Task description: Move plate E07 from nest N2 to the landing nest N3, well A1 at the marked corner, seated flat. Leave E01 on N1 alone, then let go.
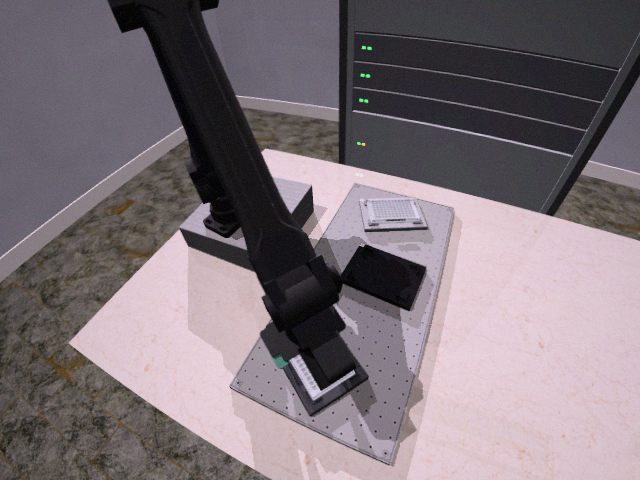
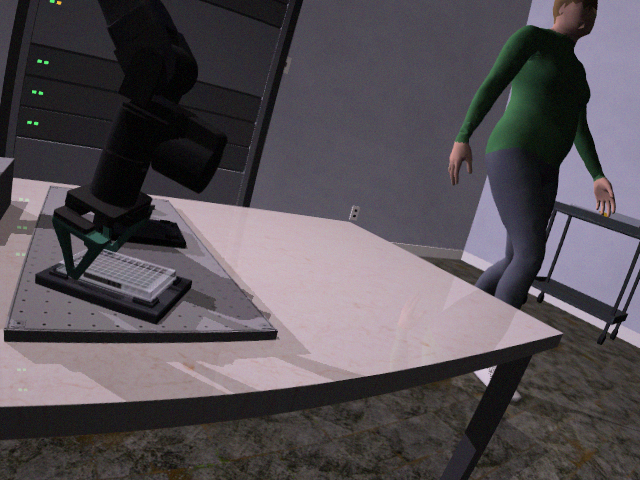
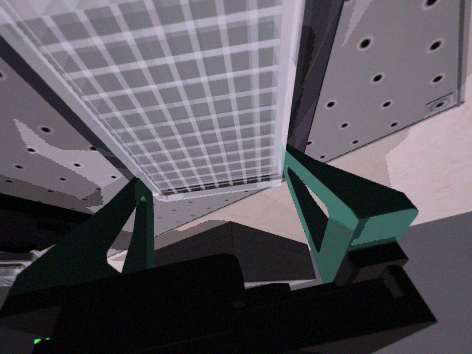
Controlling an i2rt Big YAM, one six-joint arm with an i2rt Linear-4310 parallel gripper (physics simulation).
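Observation:
A clear plate with a well grid (image 1: 306,379) (image 2: 129,273) (image 3: 190,85), taken as E07, is at the near dark nest (image 1: 313,407) (image 2: 149,312) (image 3: 316,65). I cannot tell whether it still sits fully in it. My gripper (image 2: 93,262) (image 3: 213,165) is shut on this plate, its green fingertips against the two long sides near one end. The middle dark nest (image 1: 385,276) (image 2: 160,233), taken as N3, holds no plate. Another clear plate (image 1: 392,209), taken as E01, sits on the far light nest (image 1: 395,227). Nest labels and the A1 mark are not readable.
The nests stand on a perforated grey board (image 1: 382,335) (image 2: 217,310) on the pale table (image 1: 516,335) (image 2: 336,310). The arm's base stands on a grey block (image 1: 217,250). A server rack (image 1: 347,103) is behind the table. A person (image 2: 547,93) stands beyond it, near a cart (image 2: 594,219).

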